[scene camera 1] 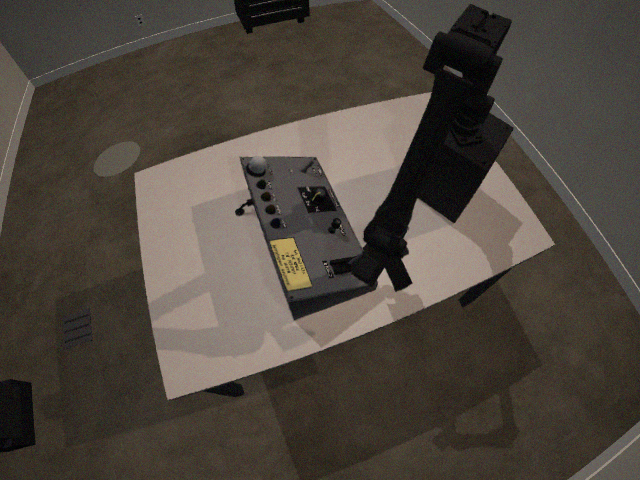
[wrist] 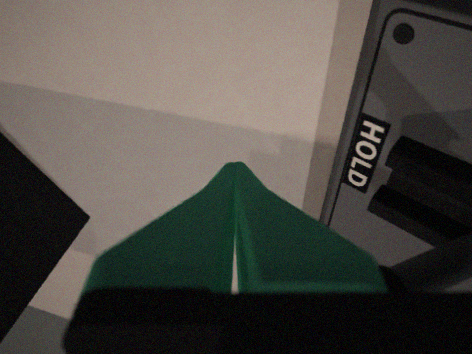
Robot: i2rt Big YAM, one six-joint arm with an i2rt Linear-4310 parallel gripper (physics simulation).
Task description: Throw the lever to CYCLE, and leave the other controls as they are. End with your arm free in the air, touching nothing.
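Places are measured from the arm's base along level axes (x ahead, y left, z up), in metres.
Where they show: gripper, fingertip midpoint: (wrist: 235, 177); arm's base at its link origin: (scene camera 1: 462, 129).
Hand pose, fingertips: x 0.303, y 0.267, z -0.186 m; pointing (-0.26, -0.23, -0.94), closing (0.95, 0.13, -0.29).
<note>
Things, the pixels of their top centre, and the offset from my fingertips. "*": a spot on its surface instead. Level surfaces: height alone.
- label at a spot on its surface: (wrist: 367, 152) * 0.051 m ahead, 0.011 m right, 0.049 m down
- lever's shaft at its top centre: (wrist: 449, 338) (scene camera 1: 358, 254) 0.081 m ahead, 0.010 m right, 0.028 m up
- pale dome at a spot on its surface: (scene camera 1: 256, 165) * 0.309 m ahead, 0.331 m right, 0.079 m up
- selector at its top centre: (scene camera 1: 319, 191) 0.138 m ahead, 0.244 m right, 0.014 m up
- small black-knobbed control at its top centre: (scene camera 1: 334, 221) 0.121 m ahead, 0.125 m right, 0.021 m up
- small switch at its top centre: (scene camera 1: 308, 162) 0.147 m ahead, 0.364 m right, 0.014 m up
- yellow note at a spot on its surface: (scene camera 1: 291, 263) * 0.260 m ahead, 0.016 m right, 0.039 m up
- crank at a spot on its surface: (scene camera 1: 242, 208) * 0.388 m ahead, 0.320 m right, 0.111 m down
- table at its surface level: 0.114 m down
A grey control panel (scene camera 1: 310, 229) (wrist: 420, 90) lies on the white table. Its lever slot (scene camera 1: 339, 266) (wrist: 425, 185) is at the near end, with a HOLD label (wrist: 367, 152) beside one end in the wrist view. In the scene view a label (scene camera 1: 328, 268), too small to read, is at the slot's other end. The gripper covers the lever's knob there. A dark bar, possibly the lever's shaft (wrist: 440, 260), shows at the wrist view's lower right. My gripper (scene camera 1: 368, 268) (wrist: 235, 177) is shut and empty, over the HOLD side of the panel; contact with the lever cannot be told.
The panel also carries a pale dome (scene camera 1: 256, 165), several round buttons, a selector (scene camera 1: 317, 198), a small black-knobbed control (scene camera 1: 336, 224), a small switch (scene camera 1: 310, 166) and a yellow note (scene camera 1: 291, 263). A crank (scene camera 1: 242, 208) sticks out from its left side. The table (scene camera 1: 175, 248) surrounds it.
</note>
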